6 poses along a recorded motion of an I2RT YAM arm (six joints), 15 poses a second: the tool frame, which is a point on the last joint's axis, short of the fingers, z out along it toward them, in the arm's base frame.
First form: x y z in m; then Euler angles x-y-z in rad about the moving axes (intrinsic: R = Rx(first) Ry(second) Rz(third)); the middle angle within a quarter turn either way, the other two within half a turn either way.
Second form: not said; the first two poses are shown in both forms.
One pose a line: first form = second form
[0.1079 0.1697 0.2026 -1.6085 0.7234 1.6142] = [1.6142 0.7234 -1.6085 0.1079 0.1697 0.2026]
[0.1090 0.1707 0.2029 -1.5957 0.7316 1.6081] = [1.6081 0.7316 -1.5957 0.1090 0.1707 0.2029]
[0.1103 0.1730 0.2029 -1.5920 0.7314 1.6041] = [1.6041 0.7314 -1.5920 0.1103 0.1730 0.2029]
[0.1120 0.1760 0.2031 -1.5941 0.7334 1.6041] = [1.6041 0.7334 -1.5941 0.1120 0.1760 0.2031]
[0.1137 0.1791 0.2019 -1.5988 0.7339 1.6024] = [1.6024 0.7339 -1.5988 0.1137 0.1791 0.2019]
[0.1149 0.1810 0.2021 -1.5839 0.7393 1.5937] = [1.5937 0.7393 -1.5839 0.1149 0.1810 0.2021]
